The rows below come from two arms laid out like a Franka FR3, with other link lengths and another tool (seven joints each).
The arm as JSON. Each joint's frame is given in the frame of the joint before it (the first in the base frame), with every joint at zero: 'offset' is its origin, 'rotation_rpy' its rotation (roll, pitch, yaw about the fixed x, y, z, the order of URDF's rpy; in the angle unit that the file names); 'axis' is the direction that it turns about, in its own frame. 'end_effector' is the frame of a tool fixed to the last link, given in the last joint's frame.
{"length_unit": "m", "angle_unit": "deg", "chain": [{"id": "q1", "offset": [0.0, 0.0, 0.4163], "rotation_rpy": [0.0, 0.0, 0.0], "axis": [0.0, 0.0, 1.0]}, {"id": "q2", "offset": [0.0, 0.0, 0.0], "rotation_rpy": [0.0, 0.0, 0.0], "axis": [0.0, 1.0, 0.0]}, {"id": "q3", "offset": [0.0, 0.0, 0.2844], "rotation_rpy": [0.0, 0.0, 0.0], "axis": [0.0, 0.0, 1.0]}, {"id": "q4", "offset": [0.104, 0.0, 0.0], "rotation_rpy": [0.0, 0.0, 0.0], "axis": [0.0, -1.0, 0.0]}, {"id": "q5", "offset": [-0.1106, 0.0, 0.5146], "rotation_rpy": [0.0, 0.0, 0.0], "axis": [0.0, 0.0, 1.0]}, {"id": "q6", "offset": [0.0, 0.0, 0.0], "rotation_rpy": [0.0, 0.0, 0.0], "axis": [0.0, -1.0, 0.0]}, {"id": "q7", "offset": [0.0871, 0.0, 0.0], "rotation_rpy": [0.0, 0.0, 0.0], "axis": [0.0, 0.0, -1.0]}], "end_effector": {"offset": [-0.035, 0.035, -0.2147], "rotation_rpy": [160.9, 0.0, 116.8]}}
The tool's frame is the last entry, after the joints.
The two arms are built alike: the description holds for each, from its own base.
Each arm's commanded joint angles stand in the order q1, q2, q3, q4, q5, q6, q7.
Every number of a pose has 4 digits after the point.
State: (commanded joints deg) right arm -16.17 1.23 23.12 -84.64 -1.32 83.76 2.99; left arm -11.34 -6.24 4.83 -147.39 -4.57 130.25 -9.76
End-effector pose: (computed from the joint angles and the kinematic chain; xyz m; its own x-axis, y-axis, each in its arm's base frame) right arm 0.6526 0.1096 0.6298 -0.5097 0.8604 0.0009 0.8232 0.4874 0.2911; left arm 0.4837 -0.0399 0.1578 -0.5419 0.8378 0.0665 0.8362 0.5296 0.1422
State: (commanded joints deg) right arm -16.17 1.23 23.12 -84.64 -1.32 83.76 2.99; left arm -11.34 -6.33 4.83 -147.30 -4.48 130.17 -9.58
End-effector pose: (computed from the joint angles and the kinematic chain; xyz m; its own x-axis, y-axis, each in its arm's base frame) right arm 0.6526 0.1096 0.6298 -0.5097 0.8604 0.0009 0.8232 0.4874 0.2911; left arm 0.4848 -0.0397 0.1592 -0.5384 0.8402 0.0653 0.8383 0.5260 0.1438
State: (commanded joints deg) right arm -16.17 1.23 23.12 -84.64 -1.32 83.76 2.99; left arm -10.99 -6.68 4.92 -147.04 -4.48 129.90 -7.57
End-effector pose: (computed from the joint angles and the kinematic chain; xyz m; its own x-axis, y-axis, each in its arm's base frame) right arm 0.6526 0.1096 0.6298 -0.5097 0.8604 0.0009 0.8232 0.4874 0.2911; left arm 0.4891 -0.0352 0.1637 -0.5160 0.8549 0.0544 0.8511 0.5044 0.1459
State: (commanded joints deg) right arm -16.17 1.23 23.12 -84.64 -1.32 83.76 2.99; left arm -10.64 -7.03 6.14 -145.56 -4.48 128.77 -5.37
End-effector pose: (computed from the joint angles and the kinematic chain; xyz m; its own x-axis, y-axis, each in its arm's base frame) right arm 0.6526 0.1096 0.6298 -0.5097 0.8604 0.0009 0.8232 0.4874 0.2911; left arm 0.5021 -0.0222 0.1771 -0.5068 0.8613 0.0368 0.8547 0.4965 0.1514
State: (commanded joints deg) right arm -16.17 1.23 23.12 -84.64 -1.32 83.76 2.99; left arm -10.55 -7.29 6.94 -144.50 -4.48 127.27 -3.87
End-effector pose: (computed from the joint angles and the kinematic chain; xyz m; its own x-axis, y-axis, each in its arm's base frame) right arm 0.6526 0.1096 0.6298 -0.5097 0.8604 0.0009 0.8232 0.4874 0.2911; left arm 0.5082 -0.0146 0.1868 -0.4966 0.8675 0.0308 0.8608 0.4876 0.1458
